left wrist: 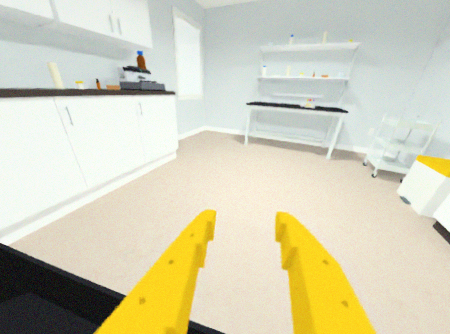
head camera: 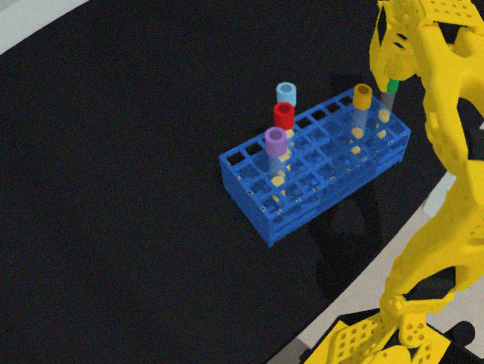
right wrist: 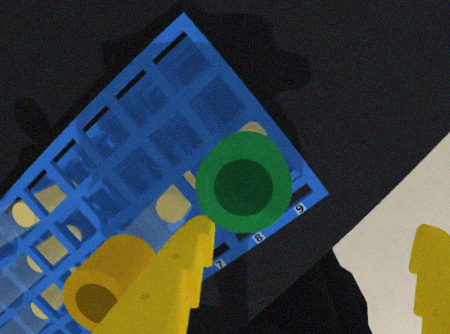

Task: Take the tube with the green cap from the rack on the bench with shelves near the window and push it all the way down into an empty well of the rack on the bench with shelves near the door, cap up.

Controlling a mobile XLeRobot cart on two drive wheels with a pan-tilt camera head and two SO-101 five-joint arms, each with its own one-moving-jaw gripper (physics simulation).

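Frame: origin at the left arm's base, x up, y back, z right, level; millimetres.
Where they show: left end effector, tool point: [left wrist: 214, 221]; right end effector, tool point: [head camera: 385, 88] [right wrist: 213, 234]; right arm's base, origin of the base link: [head camera: 391, 351].
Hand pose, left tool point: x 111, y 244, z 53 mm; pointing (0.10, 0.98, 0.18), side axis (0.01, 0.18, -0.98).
Observation:
Each offset is from my left tool point to the top centre of the thing. Level surfaces: height alone.
The tube with the green cap {dy -393, dx -5, dz +468 mm} [head camera: 392, 86] [right wrist: 243, 182] stands cap up in the numbered end of the blue rack [head camera: 242, 202] [right wrist: 202, 45]. My right gripper [right wrist: 316, 225] is open and empty at the cap: in the right wrist view one jaw's tip is close to the cap's lower left edge, and the other jaw stands wide to the right, apart from it. In the head view the jaws partly hide the cap. My left gripper [left wrist: 246, 214] is partly open and empty, over the floor. A far bench with shelves {dx -144 mm} [left wrist: 297, 108] carries a small rack [left wrist: 309, 104] with coloured caps.
An orange-capped tube {dy -406, dx -5, dz +425 mm} [head camera: 362, 97] [right wrist: 117, 257] stands close to the green one, by my right jaw. Purple {dy -439, dx -5, dz +323 mm} [head camera: 276, 142], red {dy -452, dx -5, dz +351 mm} [head camera: 284, 116] and light blue {dy -467, dx -5, dz +377 mm} [head camera: 286, 93] caps stand further left. White cabinets [left wrist: 115, 135] are at the left, a cart [left wrist: 395, 167] at the right.

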